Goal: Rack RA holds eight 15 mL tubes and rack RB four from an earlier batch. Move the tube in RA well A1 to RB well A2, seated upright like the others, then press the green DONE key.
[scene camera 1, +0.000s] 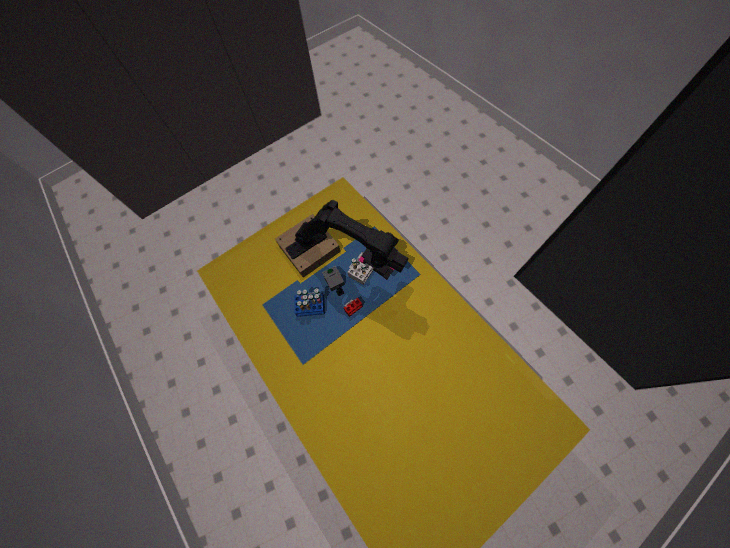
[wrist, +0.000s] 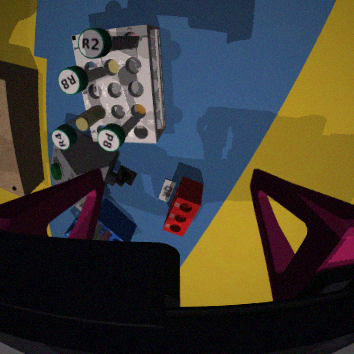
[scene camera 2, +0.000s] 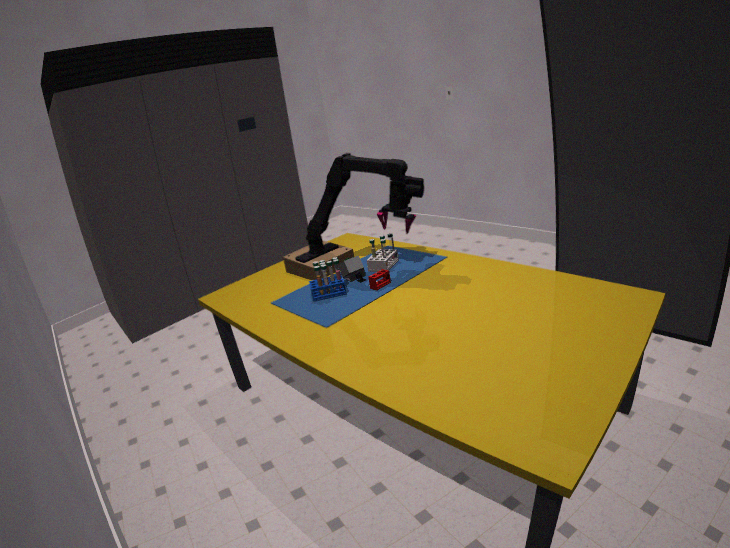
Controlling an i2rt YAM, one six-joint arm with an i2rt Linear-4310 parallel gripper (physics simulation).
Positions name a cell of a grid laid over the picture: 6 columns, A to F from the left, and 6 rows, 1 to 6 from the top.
My gripper (wrist: C3) is open and holds nothing. Further things: a grey box with green DONE button (wrist: B3).
